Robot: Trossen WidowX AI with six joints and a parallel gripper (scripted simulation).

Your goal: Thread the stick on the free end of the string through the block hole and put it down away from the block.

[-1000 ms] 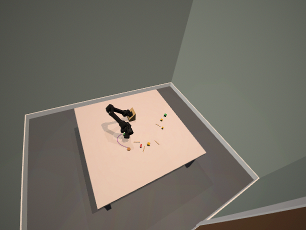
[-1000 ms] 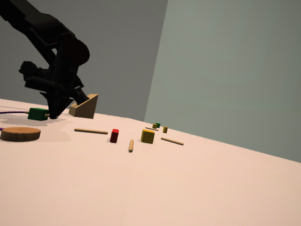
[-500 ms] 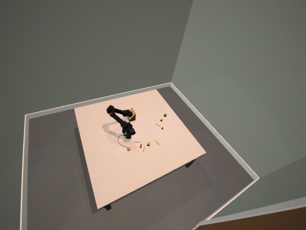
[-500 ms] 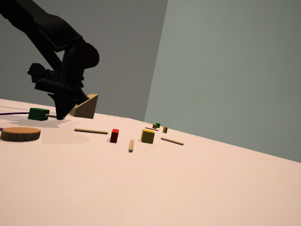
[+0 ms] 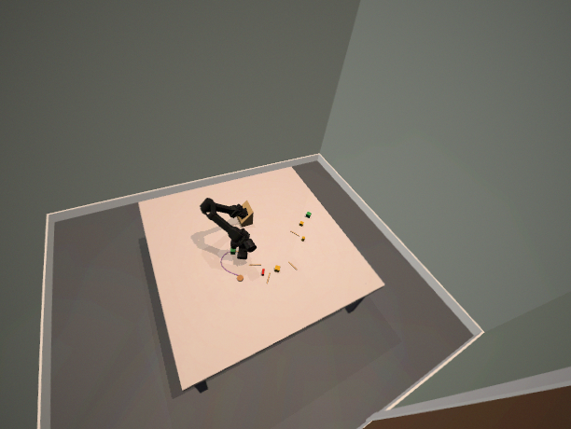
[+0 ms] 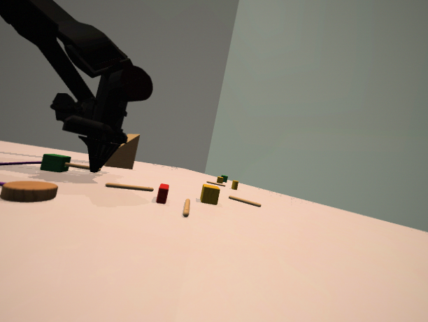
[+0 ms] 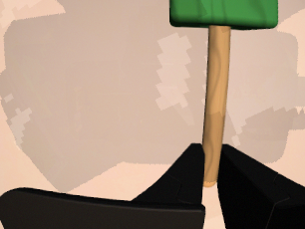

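Right now the green block is 20 mm behind my gripper tip, 60 mm to the right of it and 10 mm above it. Also, from my gripper tip: red block (180 mm ahead, 90 mm to the left); thin wooden stick (10 mm behind, 40 mm to the right, 10 mm above); round wooden button (180 mm ahead, 60 mm to the right).
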